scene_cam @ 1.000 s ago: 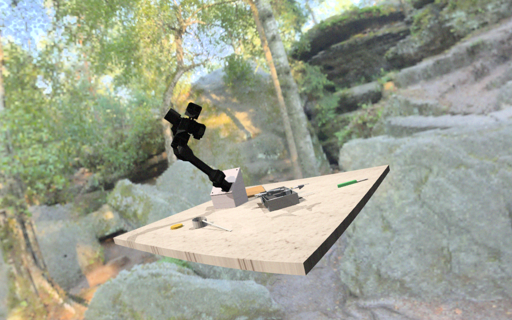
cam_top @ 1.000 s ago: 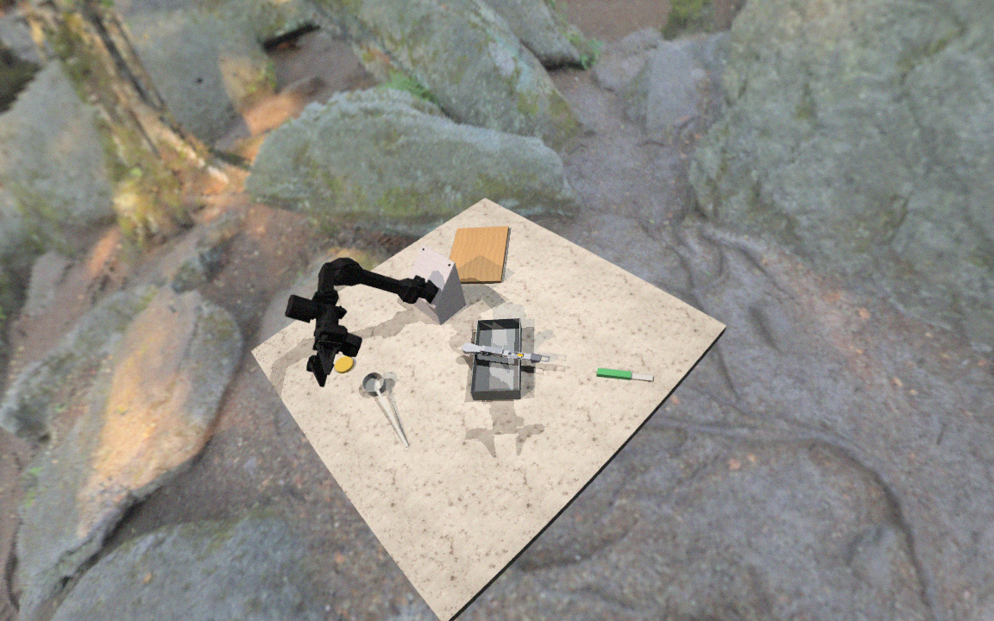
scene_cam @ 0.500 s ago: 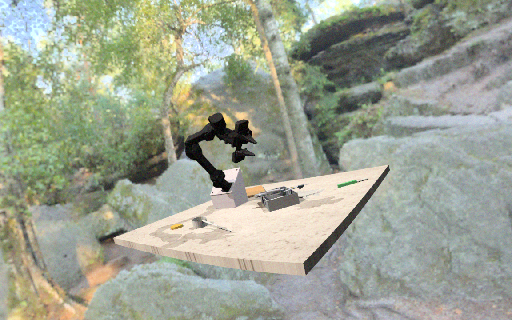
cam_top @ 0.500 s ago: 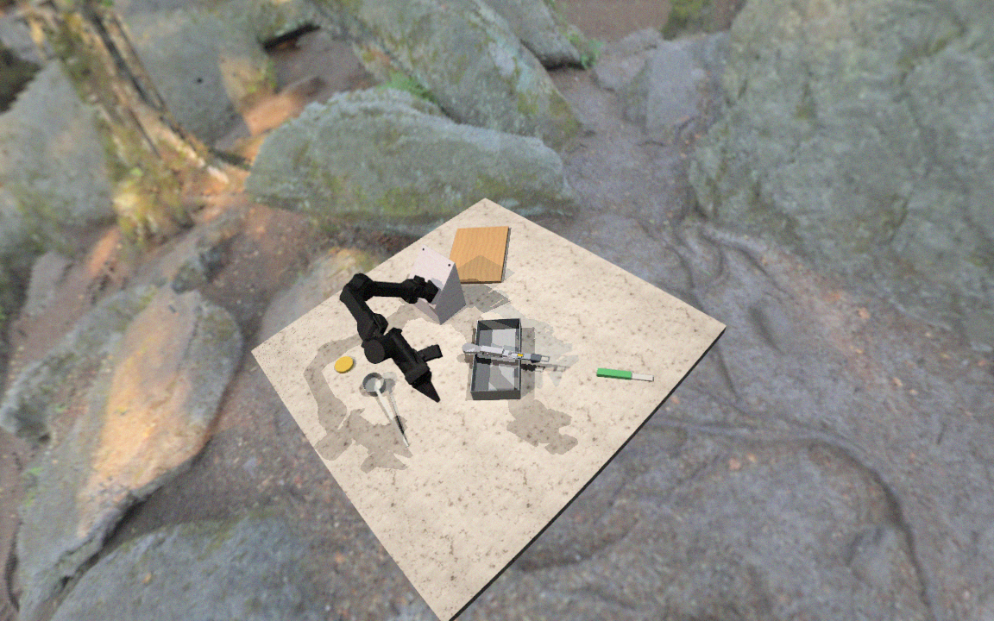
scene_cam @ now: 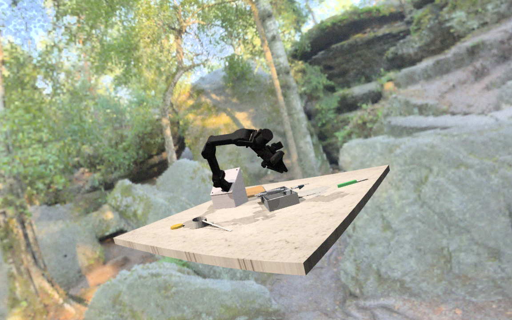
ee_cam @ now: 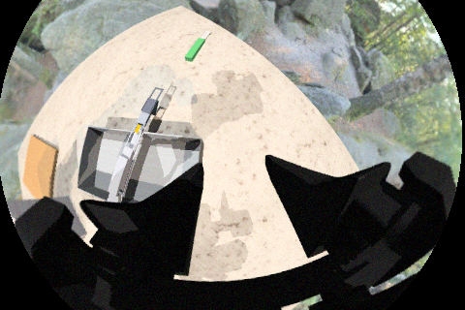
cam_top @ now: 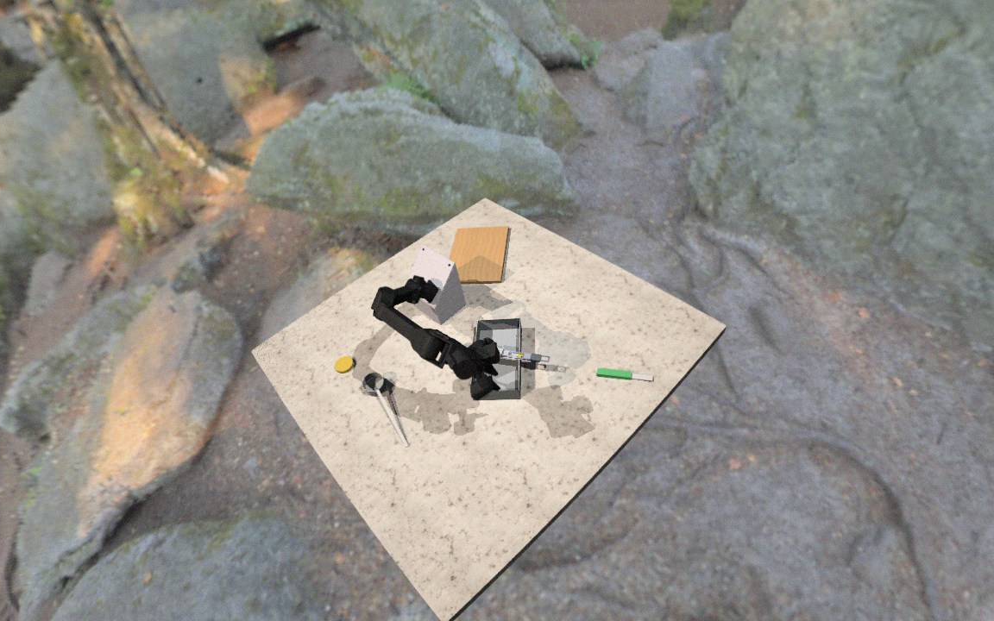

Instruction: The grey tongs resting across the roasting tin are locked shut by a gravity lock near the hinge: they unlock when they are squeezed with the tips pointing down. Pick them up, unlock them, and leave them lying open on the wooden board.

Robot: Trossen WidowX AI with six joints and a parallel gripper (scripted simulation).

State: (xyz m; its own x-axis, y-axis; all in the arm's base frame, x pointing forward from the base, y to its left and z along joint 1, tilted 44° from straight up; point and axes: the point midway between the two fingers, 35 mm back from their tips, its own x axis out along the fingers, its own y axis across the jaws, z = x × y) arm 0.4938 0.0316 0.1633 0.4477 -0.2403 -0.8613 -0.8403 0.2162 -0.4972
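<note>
Right now my gripper tip is 100 mm past the small yellow part, 150 mm to the right of it and 110 mm above it. The rest, counted from my gripper tip: yellow disc (550 mm behind, 320 mm to the right, 170 mm below); then green-handled tool (170 mm ahead, 380 mm to the left, 170 mm below); then roasting tin (170 mm behind, 110 mm to the left, 150 mm below).
</note>
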